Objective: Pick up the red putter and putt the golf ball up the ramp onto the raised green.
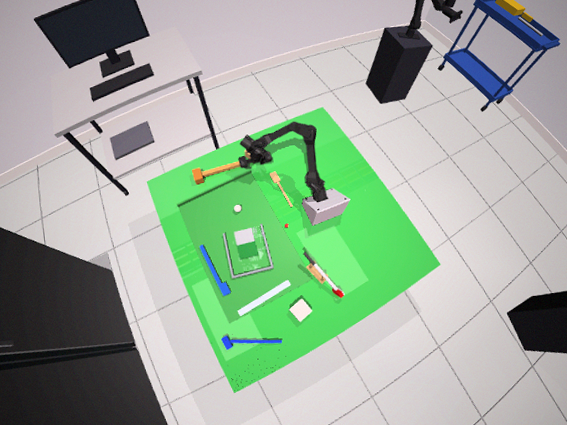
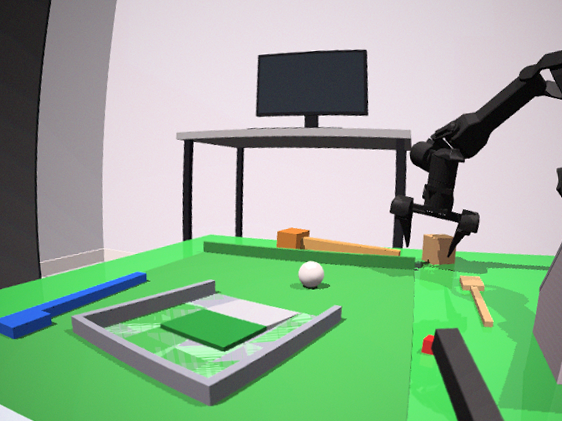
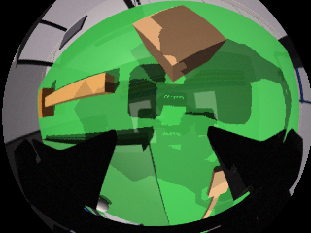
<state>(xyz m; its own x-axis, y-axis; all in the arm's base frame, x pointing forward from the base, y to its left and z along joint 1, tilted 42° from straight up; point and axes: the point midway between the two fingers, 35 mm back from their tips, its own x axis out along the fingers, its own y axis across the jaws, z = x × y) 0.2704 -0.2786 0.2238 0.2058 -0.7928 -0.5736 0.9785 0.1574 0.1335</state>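
My gripper tip is 160 mm short of the white golf ball, 240 mm to the right of it and 10 mm above it. The rest, counted from my gripper tip: red cube 60 mm behind, 420 mm to the left, 30 mm below; then grey frame 180 mm ahead, 500 mm to the left, 30 mm below; then orange cube 20 mm behind, 90 mm to the right, 10 mm below.
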